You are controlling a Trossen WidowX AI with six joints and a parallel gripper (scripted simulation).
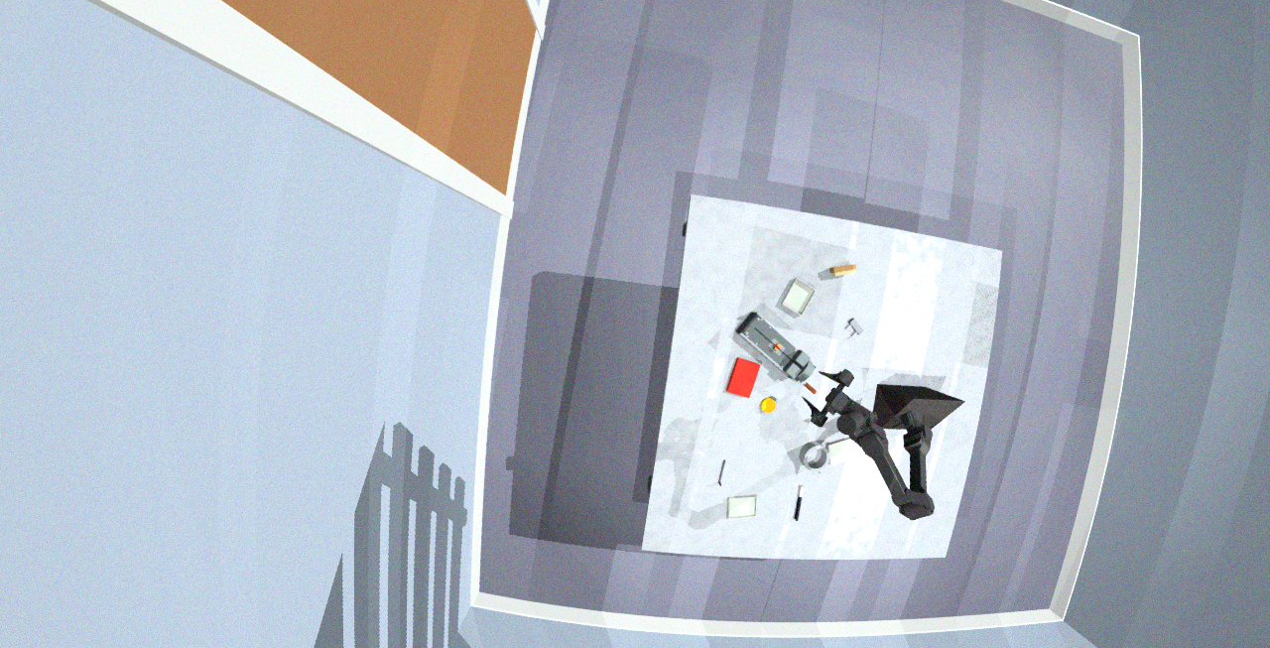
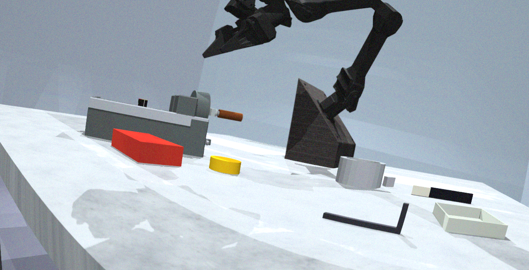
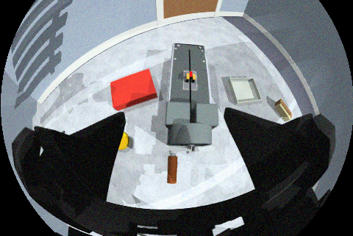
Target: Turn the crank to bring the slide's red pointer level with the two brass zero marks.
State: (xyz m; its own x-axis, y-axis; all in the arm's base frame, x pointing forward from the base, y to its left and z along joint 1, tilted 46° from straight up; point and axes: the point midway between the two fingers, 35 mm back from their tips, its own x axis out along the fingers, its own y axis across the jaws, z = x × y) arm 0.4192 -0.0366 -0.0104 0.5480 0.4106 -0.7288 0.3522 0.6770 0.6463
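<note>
My gripper tip is 11 cm above the brown handle, 6 cm past it and 3 cm to the right of it. Also, from my gripper tip: yellow disc (19 cm below, 13 cm to the left, 4 cm ahead); red pointer (12 cm below, 10 cm ahead, 8 cm to the right); black L-shaped bar (42 cm to the left, 19 cm below, 14 cm ahead).
</note>
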